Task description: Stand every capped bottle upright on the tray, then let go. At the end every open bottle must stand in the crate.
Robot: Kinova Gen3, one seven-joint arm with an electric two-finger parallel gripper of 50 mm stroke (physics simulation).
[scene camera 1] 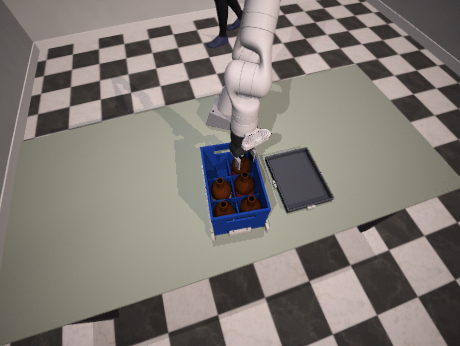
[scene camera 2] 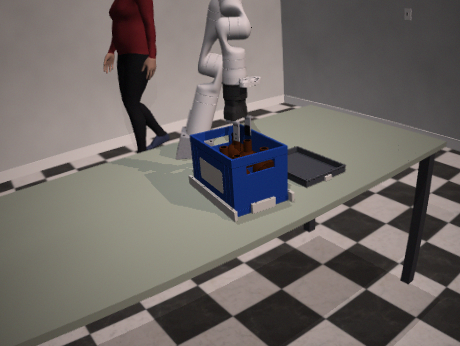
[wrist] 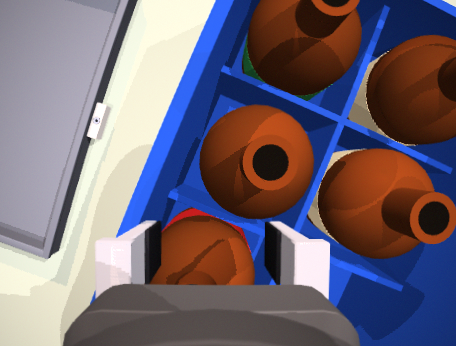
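Pixels of known places: gripper, fingertip midpoint: (scene camera 1: 244, 163) (scene camera 2: 242, 137) (wrist: 213, 243); arm's base, origin of the base link: (scene camera 1: 227, 107).
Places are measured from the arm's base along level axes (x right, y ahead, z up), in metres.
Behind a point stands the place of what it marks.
Note:
The blue crate (scene camera 1: 250, 223) @[x 0.134, y 0.530, z -0.008 m] (scene camera 2: 212, 145) @[x 0.127, y 0.255, z 0.045 m] (wrist: 170, 117) @[x 0.051, y 0.406, z 0.101 m] holds several brown bottles. My gripper (scene camera 1: 245, 159) @[x 0.079, y 0.351, z 0.082 m] (scene camera 2: 242, 134) @[x 0.079, y 0.351, z 0.082 m] (wrist: 213, 243) @[x 0.079, y 0.351, z 0.082 m] is open, its fingers reaching down on either side of the red-labelled bottle (scene camera 1: 243, 169) @[x 0.080, y 0.347, z 0.038 m] (wrist: 210, 245) @[x 0.078, y 0.342, z 0.045 m] in the back compartment nearest the tray. That bottle's top is hidden by the gripper. The middle bottle (scene camera 1: 244, 186) @[x 0.108, y 0.417, z 0.048 m] (wrist: 225, 165) @[x 0.078, y 0.389, z 0.050 m], the green-labelled bottle (scene camera 1: 251, 205) @[x 0.120, y 0.496, z 0.066 m] (wrist: 300, 55) @[x 0.110, y 0.460, z 0.048 m] and two cream-labelled bottles (scene camera 1: 221, 190) @[x 0.187, y 0.401, z 0.051 m] (wrist: 365, 200) @[x 0.162, y 0.384, z 0.050 m] show dark open mouths in scene view 1. The dark tray (scene camera 1: 300, 177) @[x -0.152, y 0.419, z -0.069 m] (scene camera 2: 312, 166) @[x -0.164, y 0.446, z -0.069 m] (wrist: 50, 125) @[x -0.081, y 0.396, z -0.069 m] bears no bottle.
The crate's other back compartment (scene camera 1: 216, 164) @[x 0.153, y 0.253, z -0.021 m] holds no bottle. Thin blue dividers (wrist: 280, 92) @[x 0.105, y 0.442, z 0.020 m] separate the compartments. White blocks (scene camera 1: 240, 231) @[x 0.172, y 0.533, z -0.045 m] (scene camera 2: 263, 205) @[x 0.175, y 0.533, z -0.058 m] stand against the crate's base. The tray lies close beside the crate. A person (scene camera 2: 135, 60) stands beyond the table.

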